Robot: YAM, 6 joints.
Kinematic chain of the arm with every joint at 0, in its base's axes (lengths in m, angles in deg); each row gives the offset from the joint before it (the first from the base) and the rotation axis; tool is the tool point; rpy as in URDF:
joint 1: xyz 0 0 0.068 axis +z
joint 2: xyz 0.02 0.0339 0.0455 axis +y
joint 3: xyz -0.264 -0.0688 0 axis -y
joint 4: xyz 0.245 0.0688 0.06 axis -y
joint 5: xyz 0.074 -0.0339 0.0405 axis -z
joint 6: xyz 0.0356 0 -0.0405 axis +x
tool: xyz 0 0 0 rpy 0 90 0
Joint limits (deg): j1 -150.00..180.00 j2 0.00..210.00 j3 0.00..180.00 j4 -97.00..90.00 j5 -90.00..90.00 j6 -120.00..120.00
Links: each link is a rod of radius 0.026 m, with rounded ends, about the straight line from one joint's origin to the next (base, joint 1, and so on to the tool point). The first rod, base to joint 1, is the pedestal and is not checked.
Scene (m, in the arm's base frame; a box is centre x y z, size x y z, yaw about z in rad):
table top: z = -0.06
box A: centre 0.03 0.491 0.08 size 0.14 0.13 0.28 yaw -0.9
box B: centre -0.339 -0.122 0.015 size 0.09 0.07 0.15 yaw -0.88
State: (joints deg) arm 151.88 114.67 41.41 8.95 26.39 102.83
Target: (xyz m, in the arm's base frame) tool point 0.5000 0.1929 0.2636
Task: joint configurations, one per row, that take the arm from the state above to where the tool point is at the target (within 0.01 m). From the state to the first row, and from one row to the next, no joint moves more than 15 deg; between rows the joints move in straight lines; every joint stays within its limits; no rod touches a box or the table.
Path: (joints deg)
1: 139.80 111.80 50.46 9.06 26.71 101.30
2: 127.72 108.93 59.51 9.16 27.04 99.77
3: 115.64 106.06 68.57 9.27 27.36 98.24
4: 103.56 103.19 77.62 9.37 27.69 96.72
5: 91.48 100.31 86.67 9.48 28.01 95.19
6: 77.75 105.89 89.87 12.05 27.87 96.72
7: 64.02 111.47 93.07 14.61 27.74 98.24
8: 50.30 117.05 96.27 17.18 27.60 99.77
9: 36.57 122.63 99.47 19.75 27.47 101.30
10: 22.84 128.20 102.67 22.32 27.33 102.83

